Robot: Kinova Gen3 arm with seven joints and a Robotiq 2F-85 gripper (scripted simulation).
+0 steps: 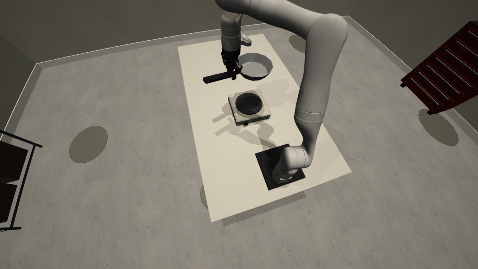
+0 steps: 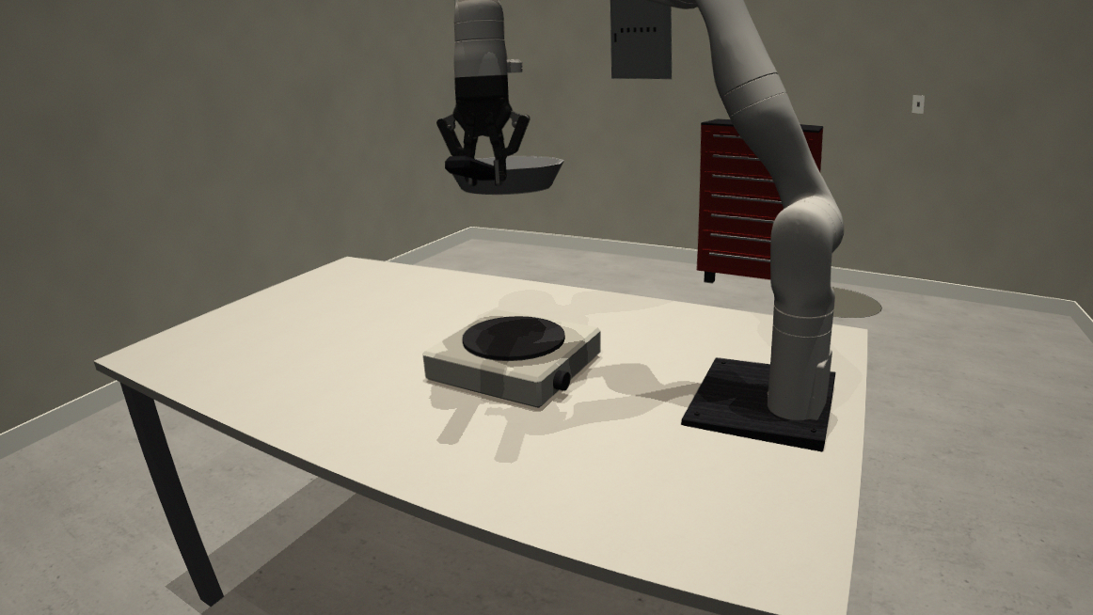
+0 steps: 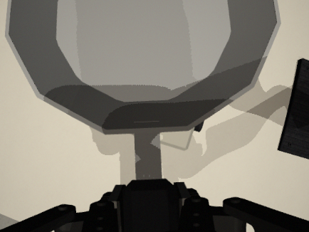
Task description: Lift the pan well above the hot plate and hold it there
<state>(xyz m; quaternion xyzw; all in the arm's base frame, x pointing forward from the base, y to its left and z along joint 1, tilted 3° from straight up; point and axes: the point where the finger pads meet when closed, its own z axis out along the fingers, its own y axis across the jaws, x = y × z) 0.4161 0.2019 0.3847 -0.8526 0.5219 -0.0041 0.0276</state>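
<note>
Right now the pan is 4 cm ahead of my hand, 7 cm to the right of it and 2 cm below it. From my hand the other things lie so: hot plate: 4 cm ahead, 13 cm to the right, 35 cm below.
</note>
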